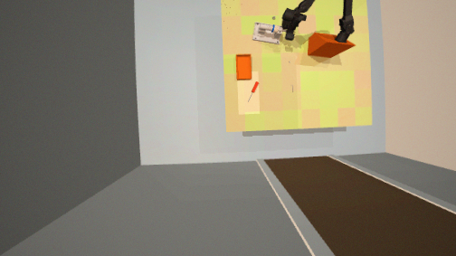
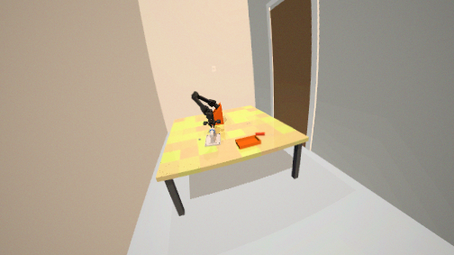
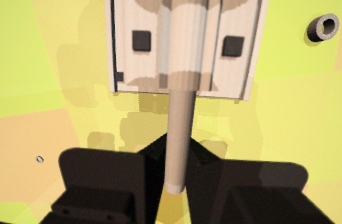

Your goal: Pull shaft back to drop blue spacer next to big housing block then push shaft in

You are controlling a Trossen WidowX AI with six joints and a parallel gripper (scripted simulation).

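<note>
Now: the blue spacer 120 mm ahead of my gripper tip, 30 mm above it and 10 mm to the right of it. The rest, counted from my gripper tip: grey piece 150 mm to the right, 100 mm ahead, 40 mm below; orange tray 330 mm ahead, 290 mm to the left, 40 mm below; fixture 150 mm ahead, 10 mm to the right.
</note>
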